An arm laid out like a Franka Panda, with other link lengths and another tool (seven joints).
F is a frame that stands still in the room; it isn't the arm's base.
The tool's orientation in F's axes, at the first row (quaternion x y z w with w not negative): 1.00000 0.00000 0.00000 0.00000
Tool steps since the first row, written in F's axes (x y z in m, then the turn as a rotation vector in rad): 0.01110 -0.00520 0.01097 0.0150 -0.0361 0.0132; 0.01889 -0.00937 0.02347 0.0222 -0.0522 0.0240; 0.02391 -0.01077 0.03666 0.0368 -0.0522 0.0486; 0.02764 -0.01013 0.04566 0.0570 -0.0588 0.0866; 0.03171 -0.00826 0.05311 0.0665 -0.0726 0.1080; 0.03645 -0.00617 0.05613 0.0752 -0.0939 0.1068; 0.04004 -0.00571 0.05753 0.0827 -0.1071 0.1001; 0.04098 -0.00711 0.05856 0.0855 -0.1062 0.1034; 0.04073 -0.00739 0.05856 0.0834 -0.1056 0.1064; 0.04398 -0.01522 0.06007 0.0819 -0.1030 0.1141; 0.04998 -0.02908 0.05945 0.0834 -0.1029 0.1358; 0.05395 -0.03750 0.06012 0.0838 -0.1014 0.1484
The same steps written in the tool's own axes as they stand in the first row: 0.01110 0.00520 -0.01097 0.0150 0.0361 -0.0132; 0.01889 0.00937 -0.02347 0.0222 0.0522 -0.0240; 0.02391 0.01077 -0.03666 0.0368 0.0522 -0.0486; 0.02764 0.01013 -0.04566 0.0570 0.0588 -0.0866; 0.03171 0.00826 -0.05311 0.0665 0.0726 -0.1080; 0.03645 0.00617 -0.05613 0.0752 0.0939 -0.1068; 0.04004 0.00571 -0.05753 0.0827 0.1071 -0.1001; 0.04098 0.00711 -0.05856 0.0855 0.1062 -0.1034; 0.04073 0.00739 -0.05856 0.0834 0.1056 -0.1064; 0.04398 0.01522 -0.06007 0.0819 0.1030 -0.1141; 0.04998 0.02908 -0.05945 0.0834 0.1029 -0.1358; 0.05395 0.03750 -0.06012 0.0838 0.1014 -0.1484
